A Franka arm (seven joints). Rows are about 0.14 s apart.
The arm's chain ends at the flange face. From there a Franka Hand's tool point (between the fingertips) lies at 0.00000 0.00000 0.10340 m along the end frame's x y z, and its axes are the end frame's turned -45 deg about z.
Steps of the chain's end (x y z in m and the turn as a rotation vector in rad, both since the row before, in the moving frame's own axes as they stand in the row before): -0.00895 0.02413 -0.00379 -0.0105 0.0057 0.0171; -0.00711 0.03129 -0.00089 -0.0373 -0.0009 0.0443; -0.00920 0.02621 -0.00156 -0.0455 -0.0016 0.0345
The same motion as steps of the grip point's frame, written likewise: -0.02375 0.01192 -0.00380 -0.0115 -0.0034 0.0171; -0.03000 0.01970 -0.00096 -0.0257 -0.0270 0.0443; -0.02854 0.01518 -0.00167 -0.0310 -0.0333 0.0345
